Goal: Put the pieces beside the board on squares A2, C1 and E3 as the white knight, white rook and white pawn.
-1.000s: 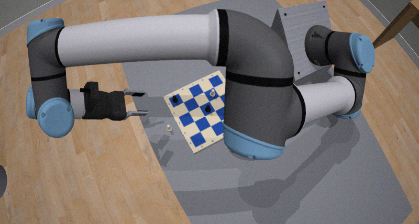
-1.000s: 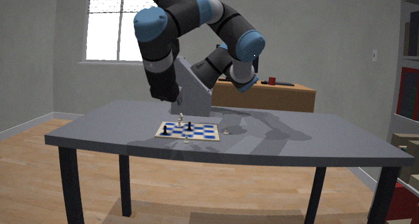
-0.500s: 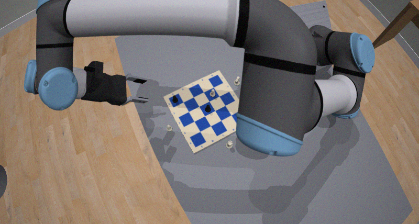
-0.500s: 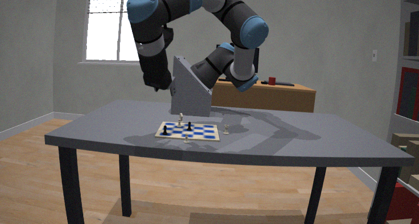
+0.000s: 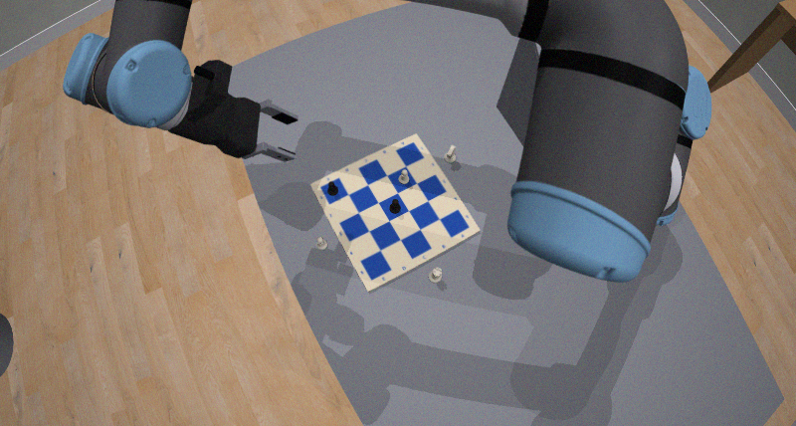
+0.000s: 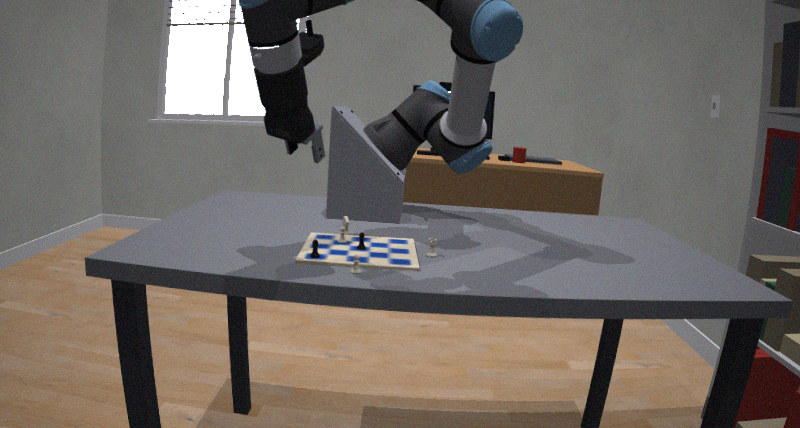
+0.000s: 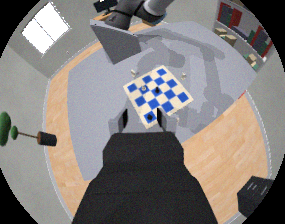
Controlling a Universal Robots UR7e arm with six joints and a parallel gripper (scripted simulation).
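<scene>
Right now my hand is 27 cm past the white knight, 5 cm to the right of it and 19 cm above it. Also, from my hand: white rook: 14 cm behind, 23 cm to the left, 19 cm below; chessboard: 13 cm behind, 9 cm to the left, 20 cm below.
</scene>
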